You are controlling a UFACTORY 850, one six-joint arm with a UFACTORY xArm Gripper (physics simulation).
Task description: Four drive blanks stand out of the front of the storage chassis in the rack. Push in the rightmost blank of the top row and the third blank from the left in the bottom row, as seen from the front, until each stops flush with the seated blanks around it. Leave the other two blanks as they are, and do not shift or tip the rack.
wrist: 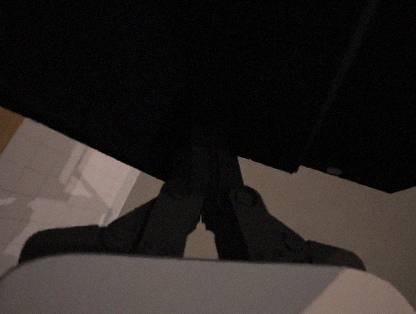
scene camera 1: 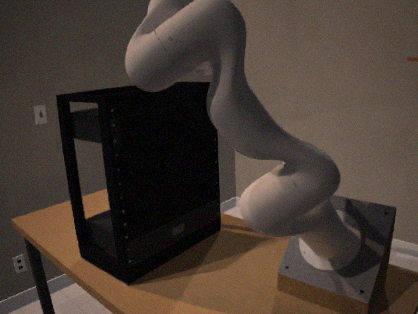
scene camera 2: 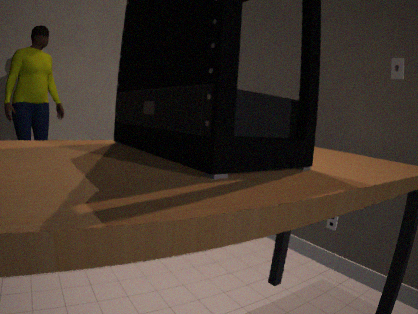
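Note:
The black rack (scene camera 1: 114,210) (scene camera 2: 225,100) stands upright on the table. Its front is very dark, and the storage chassis and its drive blanks cannot be made out in the scene views. In the wrist view a black mass of the rack (wrist: 300,90) fills the upper part, with a faint slanting edge at the right. My gripper (wrist: 203,149) is shut and empty. Its fingertips overlap the black mass and are hard to tell from it; contact cannot be judged. In scene camera 1 the fingers are hidden behind the arm, near the rack's upper front.
A panel with a pale label (scene camera 1: 178,229) (scene camera 2: 149,107) sits low in the rack. The arm (scene camera 1: 250,117) rises from its base plate (scene camera 1: 320,280) to the right of the rack on the wooden table (scene camera 1: 210,280) (scene camera 2: 165,215). A person (scene camera 2: 34,80) stands far behind.

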